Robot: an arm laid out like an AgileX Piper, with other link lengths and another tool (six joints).
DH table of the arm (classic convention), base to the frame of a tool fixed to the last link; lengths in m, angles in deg. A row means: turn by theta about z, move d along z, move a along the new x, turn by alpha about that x. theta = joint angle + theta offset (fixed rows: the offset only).
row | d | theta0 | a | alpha
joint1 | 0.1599 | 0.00 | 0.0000 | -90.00
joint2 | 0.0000 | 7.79 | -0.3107 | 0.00
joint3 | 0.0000 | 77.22 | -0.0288 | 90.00
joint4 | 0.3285 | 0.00 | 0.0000 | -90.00
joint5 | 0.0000 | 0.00 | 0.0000 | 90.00
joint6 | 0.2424 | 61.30 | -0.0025 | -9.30
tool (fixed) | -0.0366 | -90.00 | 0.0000 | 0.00
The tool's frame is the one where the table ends.
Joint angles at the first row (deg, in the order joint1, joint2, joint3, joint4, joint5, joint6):
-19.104 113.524 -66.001 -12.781 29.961 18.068
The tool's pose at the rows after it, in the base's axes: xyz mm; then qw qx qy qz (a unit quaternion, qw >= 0):
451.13 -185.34 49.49 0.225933 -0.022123 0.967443 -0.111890
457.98 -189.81 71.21 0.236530 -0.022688 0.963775 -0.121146
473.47 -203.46 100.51 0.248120 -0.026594 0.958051 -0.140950
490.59 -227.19 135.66 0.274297 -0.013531 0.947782 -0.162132
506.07 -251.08 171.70 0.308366 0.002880 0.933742 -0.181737
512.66 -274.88 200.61 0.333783 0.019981 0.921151 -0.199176
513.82 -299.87 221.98 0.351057 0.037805 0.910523 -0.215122
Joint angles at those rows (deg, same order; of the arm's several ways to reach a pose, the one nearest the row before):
-19.105 111.048 -66.001 -12.827 30.135 18.067
-19.104 109.474 -67.658 -13.264 31.848 18.069
-19.389 109.107 -72.198 -14.888 34.713 18.054
-20.904 109.051 -77.602 -15.493 36.295 18.055
-22.593 109.050 -82.673 -15.500 36.541 18.054
-24.514 109.051 -86.509 -15.501 36.541 18.056
-26.660 109.439 -89.748 -15.541 36.491 18.056

